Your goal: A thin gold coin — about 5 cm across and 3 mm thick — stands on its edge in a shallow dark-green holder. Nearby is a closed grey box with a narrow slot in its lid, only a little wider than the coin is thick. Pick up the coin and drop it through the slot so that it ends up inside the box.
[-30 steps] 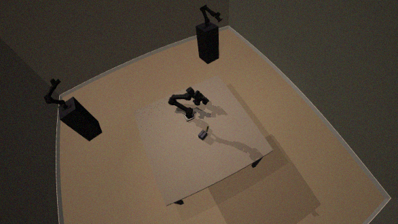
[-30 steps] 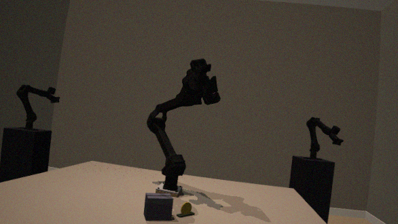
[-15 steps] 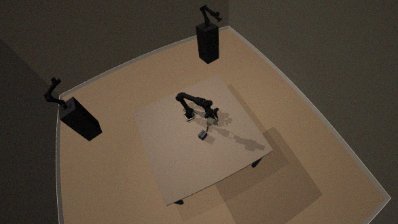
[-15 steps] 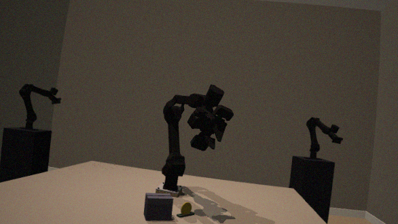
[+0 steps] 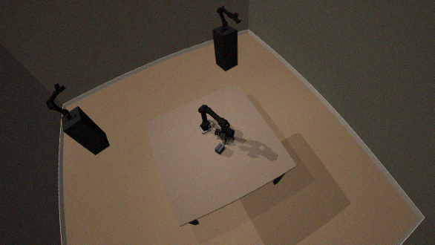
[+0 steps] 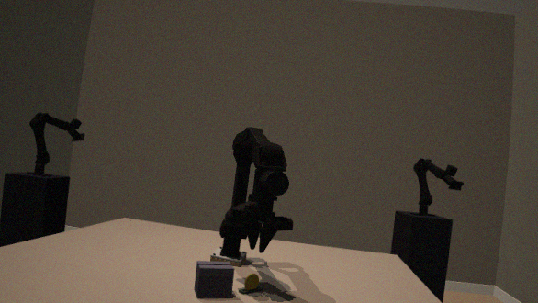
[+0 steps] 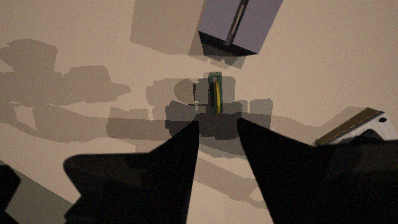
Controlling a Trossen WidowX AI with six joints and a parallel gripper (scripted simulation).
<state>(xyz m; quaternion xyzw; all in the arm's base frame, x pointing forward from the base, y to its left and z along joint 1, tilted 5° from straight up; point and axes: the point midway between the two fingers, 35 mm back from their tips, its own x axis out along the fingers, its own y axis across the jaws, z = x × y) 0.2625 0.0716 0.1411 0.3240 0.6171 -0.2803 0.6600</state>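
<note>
My gripper tip is 10 mm past the gold coin and 90 mm above it.
</note>
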